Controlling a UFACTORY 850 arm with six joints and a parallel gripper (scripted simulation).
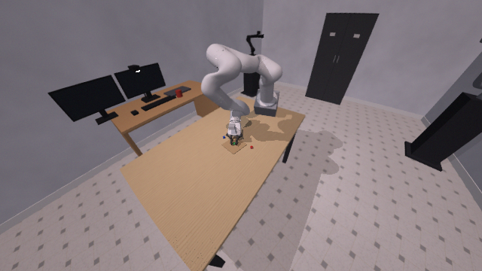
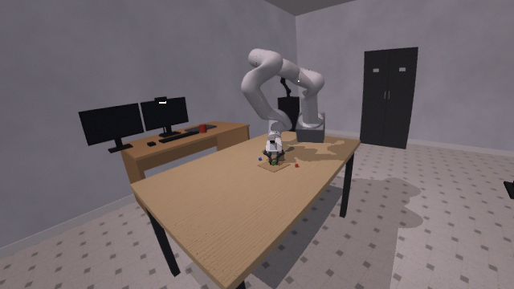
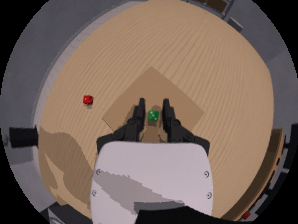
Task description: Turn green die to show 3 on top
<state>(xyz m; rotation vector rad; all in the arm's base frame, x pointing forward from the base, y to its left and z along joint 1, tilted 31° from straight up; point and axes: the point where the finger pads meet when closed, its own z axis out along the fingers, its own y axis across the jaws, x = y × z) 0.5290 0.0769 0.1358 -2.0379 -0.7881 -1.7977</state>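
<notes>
Now: the green die 20 mm below my hand. Round my hand: red die (70 mm behind, 120 mm to the left, 20 mm below); then tan mat (30 mm below); then blue die (10 mm ahead, 120 mm to the right, 20 mm below).
</notes>
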